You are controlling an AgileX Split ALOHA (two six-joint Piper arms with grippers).
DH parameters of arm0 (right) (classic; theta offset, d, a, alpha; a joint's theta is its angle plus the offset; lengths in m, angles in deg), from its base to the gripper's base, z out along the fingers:
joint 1: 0 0.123 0 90
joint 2: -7.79 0 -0.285 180
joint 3: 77.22 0 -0.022 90
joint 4: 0 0.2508 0 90
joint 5: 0 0 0.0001 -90
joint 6: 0 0.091 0 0
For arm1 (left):
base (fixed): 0 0 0 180
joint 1: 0 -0.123 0 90
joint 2: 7.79 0 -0.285 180
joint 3: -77.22 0 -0.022 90
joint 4: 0 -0.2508 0 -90
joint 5: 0 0 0.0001 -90
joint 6: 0 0.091 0 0
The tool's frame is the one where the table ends.
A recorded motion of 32 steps. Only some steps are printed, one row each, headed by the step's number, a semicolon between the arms.
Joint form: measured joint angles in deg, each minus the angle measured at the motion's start. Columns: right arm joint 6, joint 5, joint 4, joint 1, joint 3, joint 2; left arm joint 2, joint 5, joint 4, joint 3, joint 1, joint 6.
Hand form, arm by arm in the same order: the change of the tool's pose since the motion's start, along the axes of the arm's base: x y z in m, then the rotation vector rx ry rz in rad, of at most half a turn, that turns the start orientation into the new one. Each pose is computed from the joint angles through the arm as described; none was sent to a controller.
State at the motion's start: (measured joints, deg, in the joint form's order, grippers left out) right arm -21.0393 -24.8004 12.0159 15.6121 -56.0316 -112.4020; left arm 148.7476 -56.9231 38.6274 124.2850 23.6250 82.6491
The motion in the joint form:
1: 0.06 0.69 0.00 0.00 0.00 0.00; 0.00 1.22 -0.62 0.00 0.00 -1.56
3: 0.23 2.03 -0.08 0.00 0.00 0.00; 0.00 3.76 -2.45 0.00 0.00 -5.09
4: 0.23 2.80 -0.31 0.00 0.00 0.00; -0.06 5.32 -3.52 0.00 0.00 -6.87
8: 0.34 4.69 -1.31 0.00 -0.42 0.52; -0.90 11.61 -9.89 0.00 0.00 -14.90
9: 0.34 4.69 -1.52 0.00 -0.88 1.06; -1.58 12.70 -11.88 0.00 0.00 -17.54
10: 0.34 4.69 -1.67 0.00 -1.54 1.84; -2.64 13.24 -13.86 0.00 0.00 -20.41
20: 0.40 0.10 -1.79 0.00 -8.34 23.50; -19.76 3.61 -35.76 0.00 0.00 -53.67
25: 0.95 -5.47 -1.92 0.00 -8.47 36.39; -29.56 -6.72 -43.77 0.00 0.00 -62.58
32: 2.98 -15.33 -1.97 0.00 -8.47 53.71; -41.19 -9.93 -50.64 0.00 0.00 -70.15
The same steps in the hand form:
1: 0.0011 0.0001 0.0003 0.0015 -0.0117 -0.0026; 0.0020 0.0005 -0.0002 0.0047 -0.0050 0.0306
3: 0.0031 0.0002 0.0008 0.0039 -0.0346 -0.0074; 0.0063 0.0023 -0.0009 0.0196 -0.0172 0.0948
4: 0.0043 0.0001 0.0011 0.0030 -0.0485 -0.0059; 0.0090 0.0033 -0.0006 0.0264 -0.0299 0.1288
8: 0.0093 0.0004 0.0065 0.0016 -0.0994 0.0019; 0.0201 0.0092 0.0065 0.0622 -0.1044 0.2623
9: 0.0115 0.0009 0.0115 0.0042 -0.1169 0.0046; 0.0224 0.0110 0.0126 0.0687 -0.1222 0.2976
10: 0.0145 0.0016 0.0188 0.0093 -0.1416 0.0063; 0.0238 0.0128 0.0222 0.0723 -0.1361 0.3321
20: 0.0031 -0.0004 0.1807 0.1283 -0.5423 0.0120; 0.0001 0.0479 0.1679 0.1175 -0.1762 0.7093
25: -0.0439 -0.0122 0.2466 0.1741 -0.6655 0.0189; -0.0363 0.0759 0.2424 0.1689 -0.1966 0.8467
32: -0.1275 -0.0333 0.3099 0.2372 -0.7823 0.0193; -0.0855 0.1084 0.3301 0.0756 -0.3219 1.0039

